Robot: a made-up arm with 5 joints.
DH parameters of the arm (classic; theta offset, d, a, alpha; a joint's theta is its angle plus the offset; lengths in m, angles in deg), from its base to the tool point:
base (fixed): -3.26 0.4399 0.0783 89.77
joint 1: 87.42 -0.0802 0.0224 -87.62
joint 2: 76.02 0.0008 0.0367 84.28
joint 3: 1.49 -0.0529 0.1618 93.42
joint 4: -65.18 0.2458 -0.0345 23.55
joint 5: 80.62 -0.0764 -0.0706 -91
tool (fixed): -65.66 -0.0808 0 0
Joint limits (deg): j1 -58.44..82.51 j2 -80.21..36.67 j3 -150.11..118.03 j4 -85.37..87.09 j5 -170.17..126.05
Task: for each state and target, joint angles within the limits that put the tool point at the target. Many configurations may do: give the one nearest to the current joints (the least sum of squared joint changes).
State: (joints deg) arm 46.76 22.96 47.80 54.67 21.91
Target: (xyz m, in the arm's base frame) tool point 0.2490 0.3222 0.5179
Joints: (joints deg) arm 65.37 25.16 2.14 53.32 26.46
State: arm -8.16 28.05 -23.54 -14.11 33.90
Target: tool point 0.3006 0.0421 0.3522
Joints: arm -0.53 36.67 -52.81 -22.59 23.28
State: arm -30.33 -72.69 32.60 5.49 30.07
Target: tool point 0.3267 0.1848 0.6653
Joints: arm -36.36 -74.06 28.66 8.63 42.44
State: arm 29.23 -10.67 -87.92 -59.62 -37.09
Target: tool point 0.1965 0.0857 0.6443
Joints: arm 43.49 -5.14 -55.45 -76.32 -57.50
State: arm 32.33 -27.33 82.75 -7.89 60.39
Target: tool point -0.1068 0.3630 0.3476
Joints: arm 41.10 -19.57 80.97 -8.01 71.98
